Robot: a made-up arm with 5 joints. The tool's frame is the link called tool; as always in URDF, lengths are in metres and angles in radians. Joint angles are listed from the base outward. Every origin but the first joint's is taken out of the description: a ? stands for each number. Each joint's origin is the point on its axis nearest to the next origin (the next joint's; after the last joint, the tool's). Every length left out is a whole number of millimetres.
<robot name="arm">
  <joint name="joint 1" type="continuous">
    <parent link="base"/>
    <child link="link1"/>
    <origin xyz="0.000 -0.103 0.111" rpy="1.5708 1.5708 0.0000"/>
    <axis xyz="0 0 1"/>
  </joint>
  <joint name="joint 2" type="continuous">
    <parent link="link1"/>
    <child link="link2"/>
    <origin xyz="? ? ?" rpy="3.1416 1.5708 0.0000"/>
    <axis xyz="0 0 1"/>
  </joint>
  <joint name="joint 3" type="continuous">
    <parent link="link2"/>
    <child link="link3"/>
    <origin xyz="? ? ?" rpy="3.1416 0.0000 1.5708"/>
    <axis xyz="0 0 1"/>
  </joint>
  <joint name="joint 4" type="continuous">
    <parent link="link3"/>
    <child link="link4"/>
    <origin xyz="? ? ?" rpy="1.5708 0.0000 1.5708"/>
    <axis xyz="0 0 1"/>
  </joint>
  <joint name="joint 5" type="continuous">
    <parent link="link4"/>
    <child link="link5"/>
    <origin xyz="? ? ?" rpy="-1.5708 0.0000 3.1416"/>
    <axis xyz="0 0 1"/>
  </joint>
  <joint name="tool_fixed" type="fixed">
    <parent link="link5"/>
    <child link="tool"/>
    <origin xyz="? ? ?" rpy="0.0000 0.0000 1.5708"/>
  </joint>
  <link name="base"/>
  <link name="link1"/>
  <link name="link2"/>
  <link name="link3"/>
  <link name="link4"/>
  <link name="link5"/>
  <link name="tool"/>
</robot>
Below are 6 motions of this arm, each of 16 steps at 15 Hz.
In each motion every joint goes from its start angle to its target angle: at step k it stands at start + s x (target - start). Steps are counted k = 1, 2, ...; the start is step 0. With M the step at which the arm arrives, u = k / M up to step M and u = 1 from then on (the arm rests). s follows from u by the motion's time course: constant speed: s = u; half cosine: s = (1 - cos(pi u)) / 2; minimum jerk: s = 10 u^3 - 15 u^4 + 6 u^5.
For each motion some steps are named. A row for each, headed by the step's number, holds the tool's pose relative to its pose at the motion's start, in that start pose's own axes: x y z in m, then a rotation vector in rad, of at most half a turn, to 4 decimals.
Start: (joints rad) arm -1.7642 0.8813 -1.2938 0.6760 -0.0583
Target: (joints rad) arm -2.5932 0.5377 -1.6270 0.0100 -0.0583
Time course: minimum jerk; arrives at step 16
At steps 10, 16:
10: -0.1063 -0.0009 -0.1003 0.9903 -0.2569 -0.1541
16: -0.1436 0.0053 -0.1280 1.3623 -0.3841 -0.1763

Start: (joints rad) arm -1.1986 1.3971 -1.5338 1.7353 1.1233
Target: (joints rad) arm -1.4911 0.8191 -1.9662 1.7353 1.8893
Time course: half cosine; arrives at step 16
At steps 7, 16:
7: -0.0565 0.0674 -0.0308 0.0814 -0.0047 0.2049
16: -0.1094 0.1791 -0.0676 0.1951 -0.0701 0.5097

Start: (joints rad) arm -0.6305 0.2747 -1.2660 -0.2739 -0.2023
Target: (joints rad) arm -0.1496 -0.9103 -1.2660 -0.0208 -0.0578
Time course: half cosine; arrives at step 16
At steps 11, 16:
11: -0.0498 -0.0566 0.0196 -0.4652 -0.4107 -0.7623
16: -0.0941 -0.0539 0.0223 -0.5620 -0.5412 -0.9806

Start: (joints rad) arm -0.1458 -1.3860 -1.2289 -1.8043 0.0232
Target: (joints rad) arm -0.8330 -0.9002 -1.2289 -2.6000 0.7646
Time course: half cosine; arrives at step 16
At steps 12, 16:
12: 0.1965 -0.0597 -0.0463 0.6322 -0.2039 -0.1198
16: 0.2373 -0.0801 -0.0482 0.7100 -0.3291 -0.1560

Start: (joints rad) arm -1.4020 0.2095 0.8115 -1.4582 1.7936
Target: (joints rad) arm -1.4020 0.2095 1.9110 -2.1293 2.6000
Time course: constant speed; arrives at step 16
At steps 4, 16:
4: 0.0030 -0.0938 0.0033 -0.3143 -0.0707 0.1920
16: 0.0505 -0.3167 0.2318 -1.2886 0.1585 0.9421

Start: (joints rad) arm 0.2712 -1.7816 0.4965 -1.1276 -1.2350
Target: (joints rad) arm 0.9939 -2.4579 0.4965 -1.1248 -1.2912
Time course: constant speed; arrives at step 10
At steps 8, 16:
8: 0.3166 0.1977 0.2285 0.3542 0.2276 -0.7083
16: 0.4268 0.2014 0.2555 0.4076 0.2567 -0.9079

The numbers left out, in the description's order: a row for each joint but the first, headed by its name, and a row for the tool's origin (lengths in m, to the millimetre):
joint 2: -0.445 -0.012 0.000
joint 3: 0.072 -0.107 0.000
joint 4: -0.103 0.068 0.000
joint 5: -0.075 0.193 0.000
tool: -0.068 -0.083 0.000

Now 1 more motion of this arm.
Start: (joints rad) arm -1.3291 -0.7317 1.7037 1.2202 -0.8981
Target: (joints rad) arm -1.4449 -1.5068 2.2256 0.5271 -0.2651
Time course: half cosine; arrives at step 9
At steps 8, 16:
8: -0.1173 0.0353 0.0728 -0.0330 1.0389 -0.3481
16: -0.1175 0.0388 0.0752 -0.0219 1.0588 -0.3727

